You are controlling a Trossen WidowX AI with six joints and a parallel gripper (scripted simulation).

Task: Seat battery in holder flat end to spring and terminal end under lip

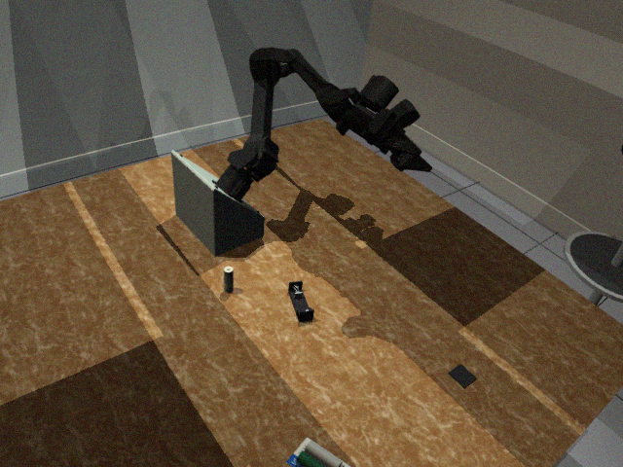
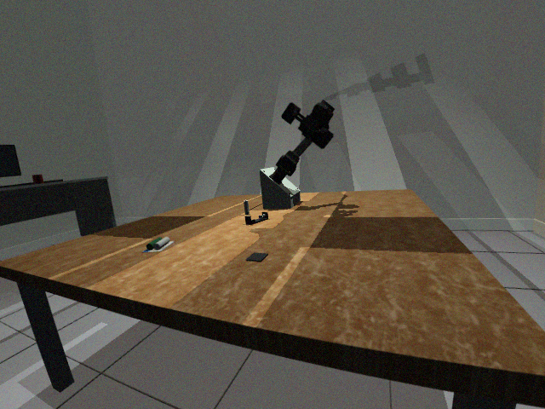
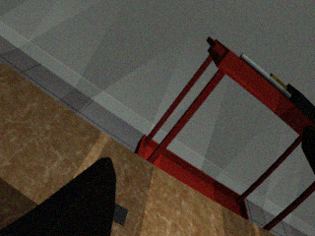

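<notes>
Right now the grey battery is 31 cm to the right of my gripper tip, 30 cm below it and 22 cm behind it.
</notes>
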